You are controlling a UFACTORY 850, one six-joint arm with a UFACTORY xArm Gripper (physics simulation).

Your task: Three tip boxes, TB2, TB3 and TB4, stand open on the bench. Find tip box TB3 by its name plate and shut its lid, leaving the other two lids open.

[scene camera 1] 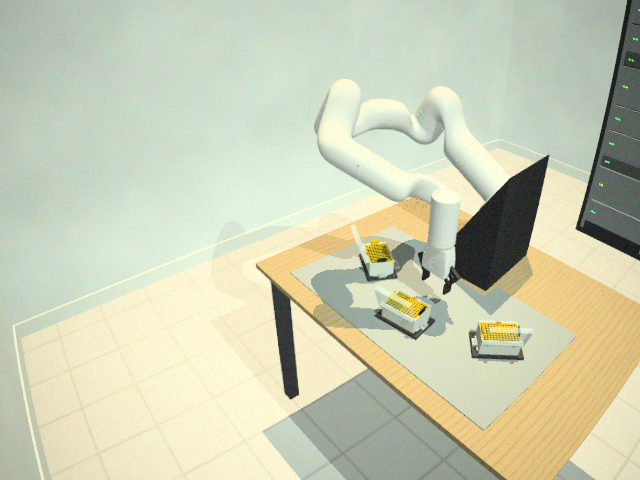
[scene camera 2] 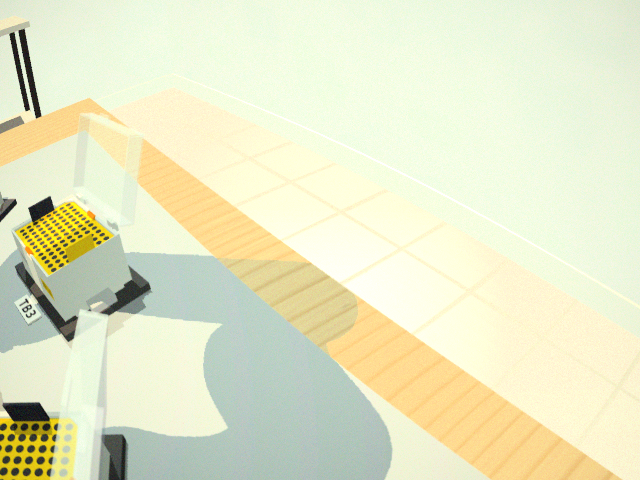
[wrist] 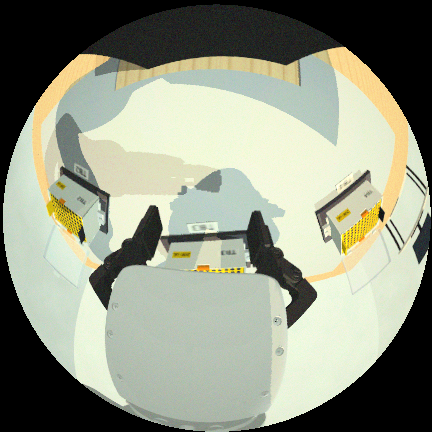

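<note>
TB3 (scene camera 1: 403, 316) (scene camera 2: 93, 281) (wrist: 207, 250) is the middle box. Its name plate (scene camera 2: 27, 308) (wrist: 202, 227) lies beside its dark base. TB3's clear lid (scene camera 2: 108, 170) stands open and upright; the gripper body hides it in the wrist view. TB2 (scene camera 1: 380, 268) (wrist: 82, 194) is at the back left in scene camera 1, lid open. TB4 (scene camera 1: 498, 348) (wrist: 356, 210) is at the right there, lid open. My gripper (scene camera 1: 435, 283) (wrist: 203, 218) is open and empty, above the mat on the black block's side of TB3, apart from the boxes.
A tall black block (scene camera 1: 504, 232) (wrist: 215, 35) stands close behind the gripper. The boxes stand on a grey mat (scene camera 1: 480, 392) on the wooden table (scene camera 1: 578, 413). The raised lid of the near box (scene camera 2: 85, 361) leans up in scene camera 2. A server rack (scene camera 1: 617, 139) stands beyond the table.
</note>
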